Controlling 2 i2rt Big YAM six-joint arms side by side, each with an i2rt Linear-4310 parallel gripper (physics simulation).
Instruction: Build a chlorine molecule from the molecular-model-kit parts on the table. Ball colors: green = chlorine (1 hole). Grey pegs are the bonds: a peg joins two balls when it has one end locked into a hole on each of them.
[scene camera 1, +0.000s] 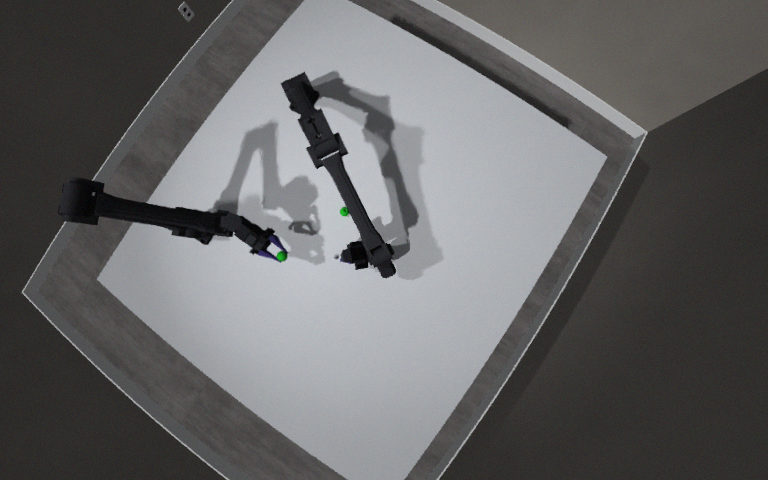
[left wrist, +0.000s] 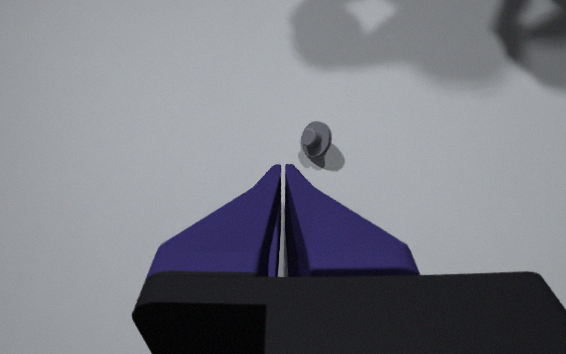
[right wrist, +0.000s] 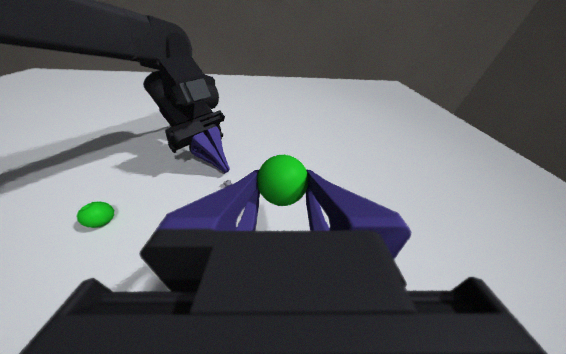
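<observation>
A grey peg (left wrist: 318, 138) (scene camera 1: 336, 256) (right wrist: 226, 184) with a round collar rests on the table, one end pointing up and tilted. My left gripper (left wrist: 283, 177) (right wrist: 227, 171) is shut with nothing between its fingertips; the peg lies just beyond the tips, slightly to the right in the left wrist view, apart from them. My right gripper (right wrist: 282, 176) is shut on a green ball (right wrist: 282, 180) (scene camera 1: 281, 256), held between both fingertips above the table. No hole shows on its visible side. A second green ball (scene camera 1: 344, 211) (right wrist: 95, 214) lies on the table, a hole on its upper side.
The left arm (scene camera 1: 353, 206) crosses above the table, close beside the loose green ball in the scene view. The right arm (scene camera 1: 164, 219) reaches in from the left. The white table top (scene camera 1: 317, 362) has a grey border (scene camera 1: 169, 373). Arm shadows lie across the table's upper half.
</observation>
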